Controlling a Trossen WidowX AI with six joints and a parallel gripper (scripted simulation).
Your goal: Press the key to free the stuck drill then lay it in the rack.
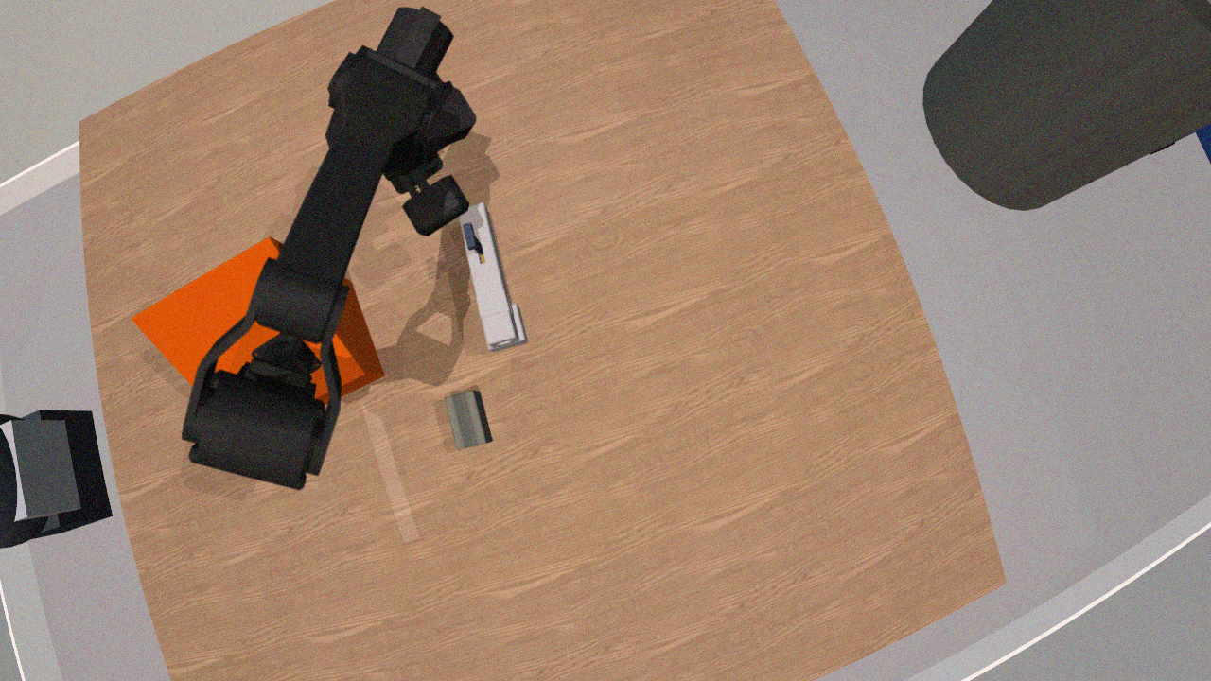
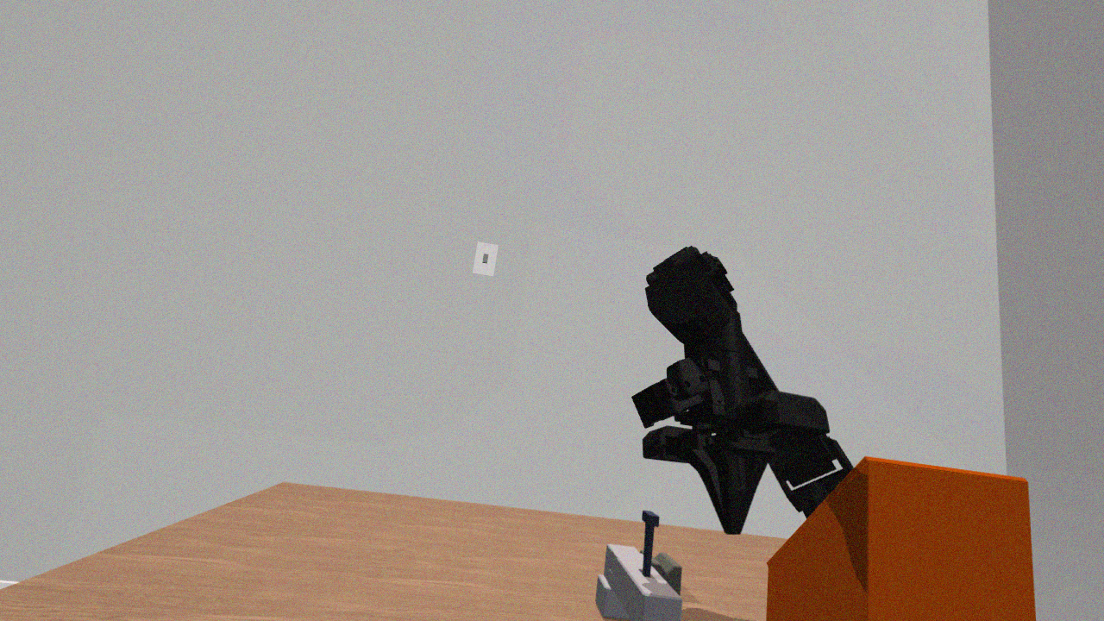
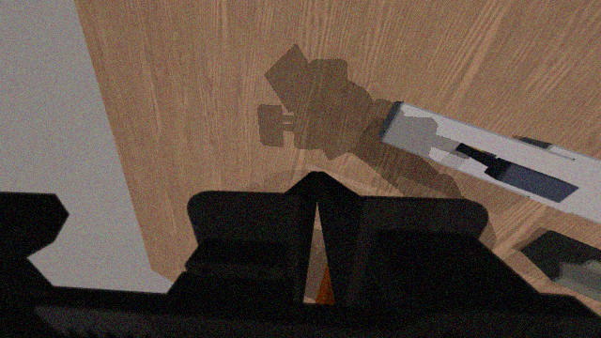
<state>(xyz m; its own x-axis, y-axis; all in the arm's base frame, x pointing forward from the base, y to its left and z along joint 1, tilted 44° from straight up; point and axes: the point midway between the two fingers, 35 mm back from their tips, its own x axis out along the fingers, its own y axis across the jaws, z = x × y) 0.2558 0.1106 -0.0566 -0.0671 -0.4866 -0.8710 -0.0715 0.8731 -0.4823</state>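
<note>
Now: the dark key 20 mm ahead of my gripper tip, 110 mm to the right of it and 40 mm below it. The rest, counted from my gripper tip: dark rack (100 mm behind, 290 mm to the right, 110 mm below); grey block (10 mm ahead, 140 mm to the right, 90 mm below); drill (10 mm ahead, 160 mm to the right, 80 mm below).
</note>
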